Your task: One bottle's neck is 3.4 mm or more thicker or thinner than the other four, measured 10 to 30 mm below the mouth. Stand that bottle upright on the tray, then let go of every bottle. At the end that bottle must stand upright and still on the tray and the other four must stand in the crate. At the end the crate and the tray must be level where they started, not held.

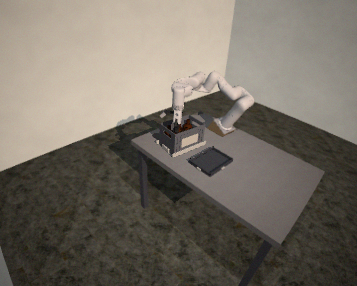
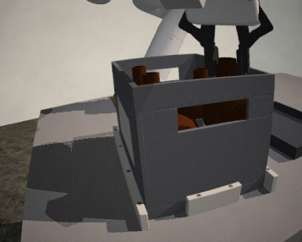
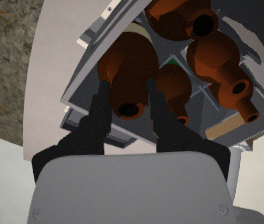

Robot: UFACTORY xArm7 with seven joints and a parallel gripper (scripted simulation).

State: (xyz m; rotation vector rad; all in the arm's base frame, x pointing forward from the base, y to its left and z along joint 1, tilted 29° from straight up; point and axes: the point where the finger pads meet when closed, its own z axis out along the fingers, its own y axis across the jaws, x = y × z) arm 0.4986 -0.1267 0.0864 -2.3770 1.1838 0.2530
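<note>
The dark grey crate is 10 cm below my hand, 9 cm behind it and 3 cm to the right of it. The rest, counted from my hand: dark flat tray 26 cm to the left, 17 cm below, 9 cm behind; glass bottle 19 cm behind, 10 cm below, 6 cm to the right.
</note>
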